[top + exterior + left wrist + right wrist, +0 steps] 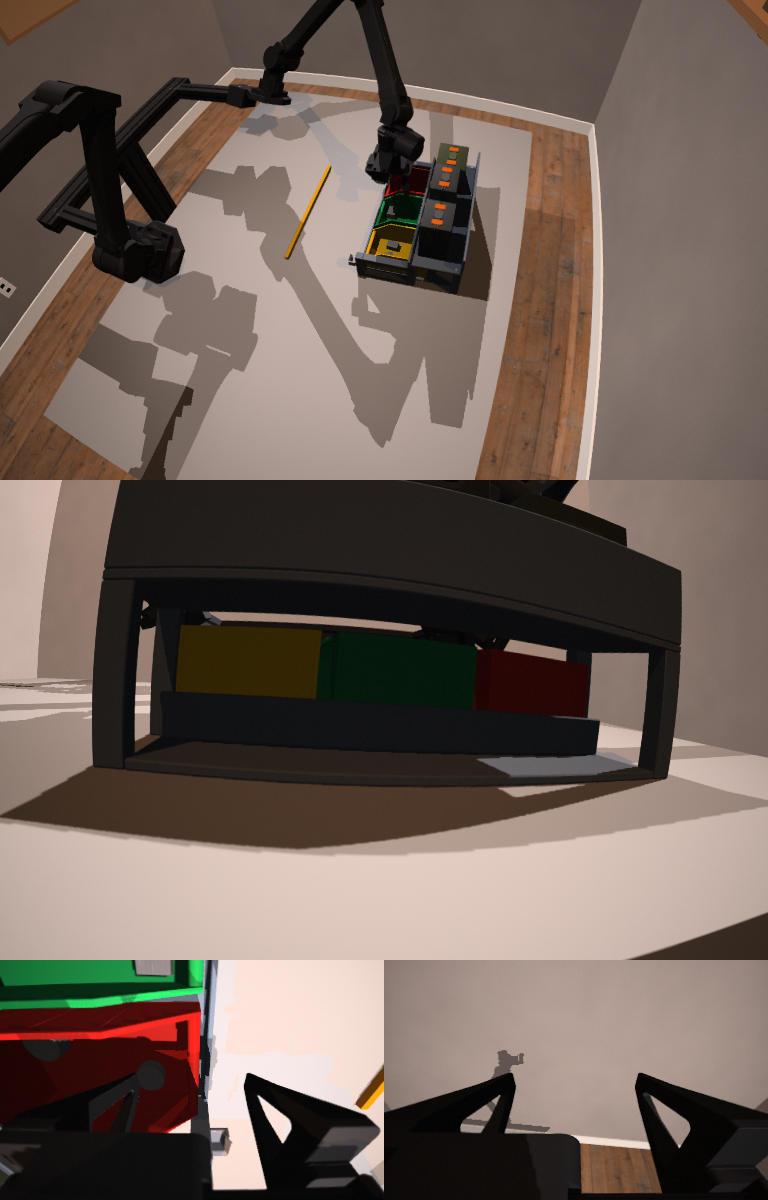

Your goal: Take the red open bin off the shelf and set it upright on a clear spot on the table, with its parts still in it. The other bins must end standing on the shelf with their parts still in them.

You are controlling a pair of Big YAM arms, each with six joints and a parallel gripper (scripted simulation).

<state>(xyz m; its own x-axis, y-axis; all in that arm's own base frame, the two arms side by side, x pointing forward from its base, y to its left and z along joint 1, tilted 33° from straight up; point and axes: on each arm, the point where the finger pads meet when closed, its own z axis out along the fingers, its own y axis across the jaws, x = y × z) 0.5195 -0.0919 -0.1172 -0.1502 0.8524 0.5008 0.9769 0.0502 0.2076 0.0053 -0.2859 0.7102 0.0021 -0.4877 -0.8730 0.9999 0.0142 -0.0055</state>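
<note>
The red open bin is 8 cm ahead of my left hand and 2 cm below it. The rest, counted from my left hand: grey shelf: 11 cm to the right, 11 cm ahead, 1 cm above; green bin: 11 cm to the right, 8 cm ahead, 2 cm below.
</note>
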